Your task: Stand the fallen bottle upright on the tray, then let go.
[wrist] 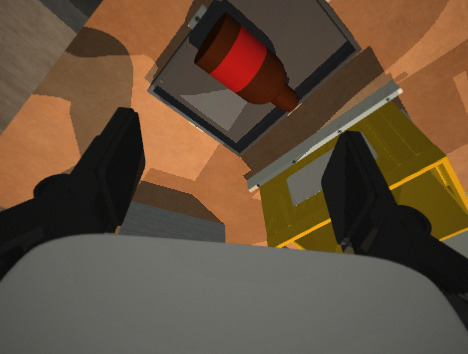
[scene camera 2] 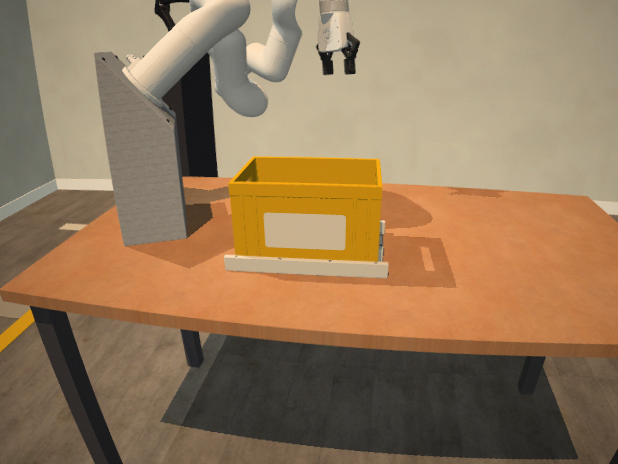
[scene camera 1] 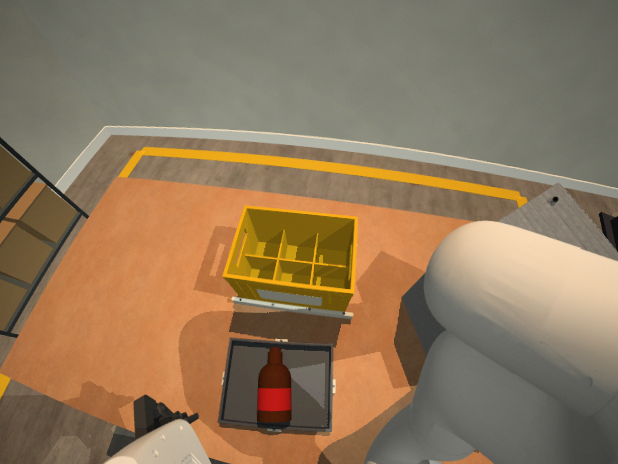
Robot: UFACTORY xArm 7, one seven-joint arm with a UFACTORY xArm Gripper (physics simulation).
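Pixels of known places: gripper, fingertip midpoint: point(wrist: 237, 146) point(scene camera 2: 339, 74) point(scene camera 1: 206, 457); arm's base, origin of the base link: point(scene camera 2: 142, 88).
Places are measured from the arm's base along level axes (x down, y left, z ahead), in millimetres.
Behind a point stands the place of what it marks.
A brown bottle with a red label point(scene camera 1: 274, 399) @(x 255, y 307, z 318 mm) point(wrist: 239, 57) @(x 257, y 322, z 330 mm) lies on its side in the dark grey tray point(scene camera 1: 240, 380) @(x 328, y 315, z 417 mm) point(wrist: 305, 30) @(x 328, y 291, z 423 mm). Its neck points toward the yellow crate, and its base is by the tray's opposite wall. The bottle does not show in scene camera 2. My gripper point(scene camera 1: 131, 429) point(scene camera 2: 339, 71) @(x 3, y 373, z 335 mm) point(wrist: 237, 146) @(x 3, y 373, z 335 mm) is open and empty, its two black fingers wide apart. It hangs high above the table, at the bottom left in scene camera 1, to the left of the tray. In the wrist view the bottle is beyond the fingertips, near the top.
A yellow crate point(scene camera 1: 330, 300) @(x 227, y 70, z 297 mm) point(scene camera 2: 370, 230) @(x 242, y -42, z 556 mm) point(wrist: 410, 135) @(x 219, y 135, z 504 mm) with dividers stands beside the tray, a pale strip point(scene camera 1: 292, 307) @(x 304, y 104, z 381 mm) point(scene camera 2: 306, 266) @(x 315, y -88, z 450 mm) point(wrist: 325, 135) @(x 310, y 117, z 406 mm) along its tray-facing side. A grey pedestal point(scene camera 1: 560, 225) @(x -63, y -83, z -1 mm) point(scene camera 2: 145, 175) @(x 175, y -95, z 75 mm) point(wrist: 172, 220) @(x 308, y 50, z 49 mm) carries the arm. A shelf rack point(scene camera 1: 61, 195) with boxes is at left in scene camera 1.
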